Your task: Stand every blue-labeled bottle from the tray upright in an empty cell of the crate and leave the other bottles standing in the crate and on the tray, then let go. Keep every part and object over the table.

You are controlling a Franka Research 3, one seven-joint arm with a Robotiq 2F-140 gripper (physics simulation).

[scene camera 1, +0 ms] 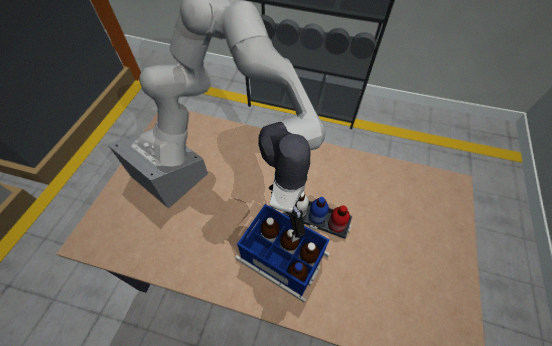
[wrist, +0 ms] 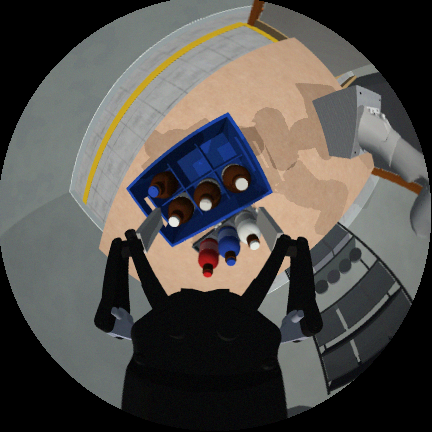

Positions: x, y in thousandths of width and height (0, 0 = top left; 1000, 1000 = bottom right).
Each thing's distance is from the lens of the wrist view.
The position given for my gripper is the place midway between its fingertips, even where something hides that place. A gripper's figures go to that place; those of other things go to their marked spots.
my gripper (wrist: 483, 499): 19 cm
white bottle (wrist: 575, 538): 38 cm
